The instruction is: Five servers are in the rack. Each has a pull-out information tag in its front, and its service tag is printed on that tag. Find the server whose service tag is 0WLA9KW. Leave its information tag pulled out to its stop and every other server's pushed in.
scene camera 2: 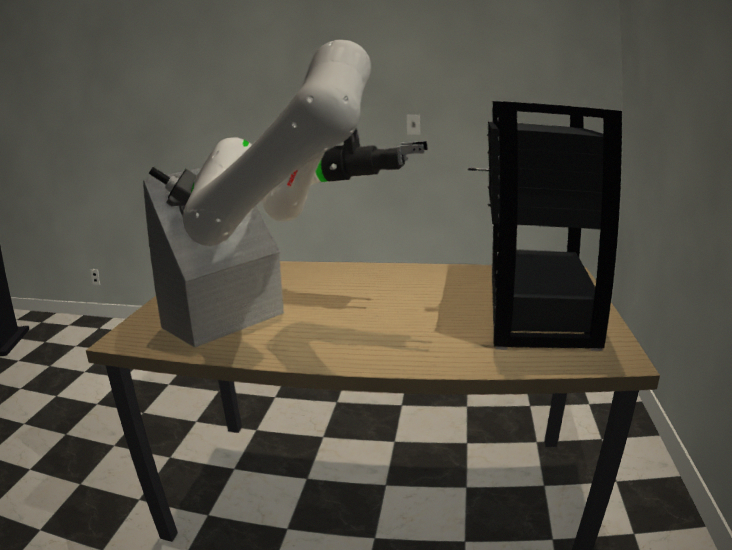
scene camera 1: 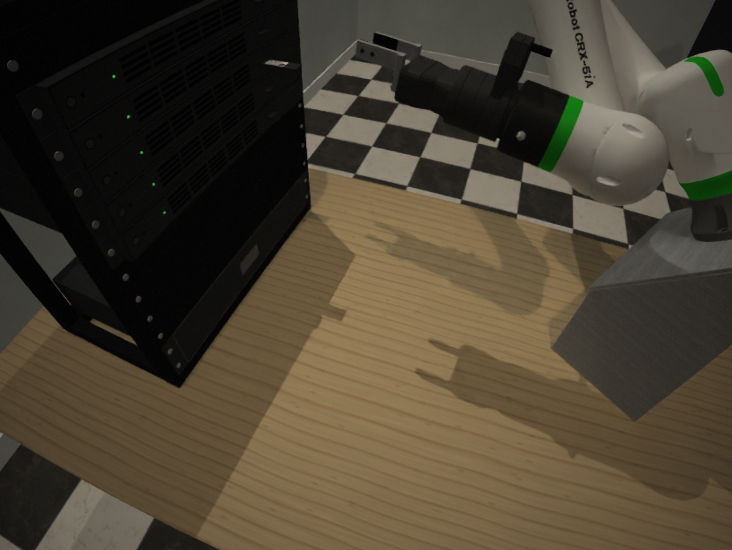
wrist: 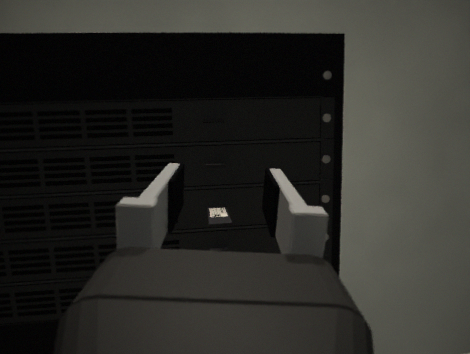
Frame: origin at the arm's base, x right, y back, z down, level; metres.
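Where they show: gripper, fingertip midpoint: (scene camera 2: 425, 146) (scene camera 1: 365, 44) (wrist: 223, 186).
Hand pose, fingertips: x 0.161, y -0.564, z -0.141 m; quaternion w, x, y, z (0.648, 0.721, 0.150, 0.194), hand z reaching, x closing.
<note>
After its pixels a point has its place.
Five black servers are stacked in the black rack (scene camera 1: 140, 316) @(x -0.088, y -0.866, z 0.119 m) (scene camera 2: 504, 283) @(x 0.372, y -0.688, z 0.156 m) (wrist: 175, 65) @(x 0.203, y -0.741, z -0.232 m). The third server's information tag (scene camera 1: 278, 62) @(x 0.223, y -0.691, z -0.089 m) (scene camera 2: 478, 169) @(x 0.225, y -0.680, z -0.089 m) (wrist: 218, 214) @(x 0.217, y -0.685, z -0.089 m) sticks out of its front; its pale label is too small to read. In the wrist view, the top tag (wrist: 213, 121) @(x 0.225, y -0.705, z -0.176 m) and second tag (wrist: 215, 164) @(x 0.226, y -0.706, z -0.134 m) look pushed in. The fourth tag (wrist: 218, 249) @(x 0.227, y -0.709, z -0.045 m) is partly hidden by the gripper body, and the fifth is hidden. My gripper (scene camera 1: 366, 44) @(x 0.161, y -0.564, z -0.141 m) (scene camera 2: 420, 146) @(x 0.161, y -0.564, z -0.141 m) (wrist: 223, 186) @(x 0.161, y -0.564, z -0.141 m) is open and empty, back from the rack front and above the pulled-out tag's height.
The rack stands on the wooden table (scene camera 1: 378, 425) @(x -0.155, y -0.534, z 0.325 m) (scene camera 2: 390, 360) @(x 0.347, y -0.421, z 0.325 m). The grey robot pedestal (scene camera 1: 645, 331) @(x -0.097, y -0.139, z 0.145 m) (scene camera 2: 230, 301) @(x 0.095, y -0.057, z 0.236 m) stands at the table's other end. A gap separates the fingertips from the server fronts. A wall (scene camera 2: 426, 218) is behind the table.
</note>
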